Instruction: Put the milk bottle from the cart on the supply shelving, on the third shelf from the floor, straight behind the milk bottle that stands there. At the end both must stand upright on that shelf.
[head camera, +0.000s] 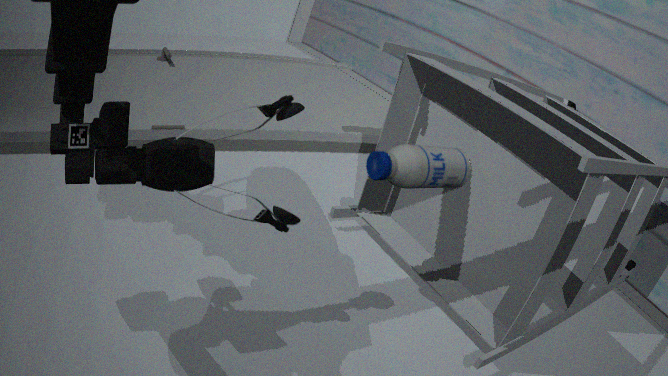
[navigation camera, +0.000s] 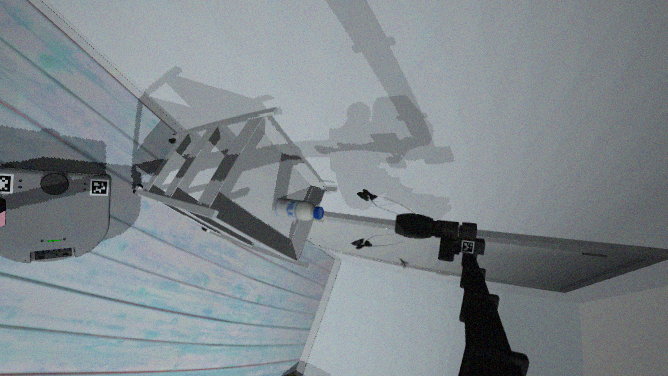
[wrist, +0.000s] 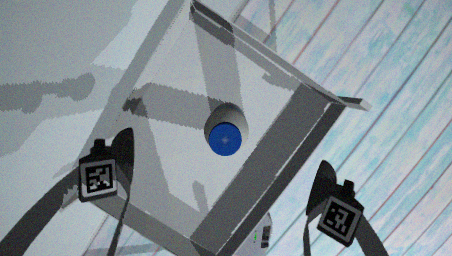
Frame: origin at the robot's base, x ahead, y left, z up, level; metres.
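Seen in the pictures: gripper, fingertip midpoint: (head camera: 299, 163) (navigation camera: 354, 218) (wrist: 223, 164); robot's base at its link origin: (navigation camera: 55, 183).
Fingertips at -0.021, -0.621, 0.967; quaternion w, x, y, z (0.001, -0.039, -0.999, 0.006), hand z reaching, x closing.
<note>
Pixels of each thing's top centre, then the offset from my fingertips to it, as dx, dy, dz. "*": a spot on its surface instead. Level surfaces: height alone.
- milk bottle at its top centre: (wrist: 225, 140) (head camera: 374, 165) (navigation camera: 320, 213) +0.002, +0.009, -0.117
- grey cart at a spot on its surface: (head camera: 500, 135) (navigation camera: 256, 222) * -0.049, +0.112, -0.304
- plank floor at its surface level: dz -0.966
- small handle at a spot on its surface: (head camera: 165, 56) * -0.460, -1.139, -0.050
The milk bottle (head camera: 425, 166) (navigation camera: 300, 210) (wrist: 227, 114), white with blue lettering and a blue cap, stands upright on the top tray of the grey cart (head camera: 500, 135) (navigation camera: 257, 225) (wrist: 280, 150). The head and navigation views show it turned sideways. My gripper (head camera: 281, 163) (navigation camera: 364, 219) (wrist: 223, 164) is open and empty. It points down above the bottle, with a gap between the fingertips and the cap. In the wrist view the cap shows beyond the fingertips, between the two fingers. The supply shelving and the milk bottle on it do not show in these views.
The cart has raised side walls and open lower tiers. My base (navigation camera: 55, 215) stands on the plank floor (navigation camera: 125, 310) beyond the cart. A grey door-like panel (head camera: 240, 90) with a small handle (head camera: 165, 56) is on the wall behind. Shadows of the arm and cart fall on the wall.
</note>
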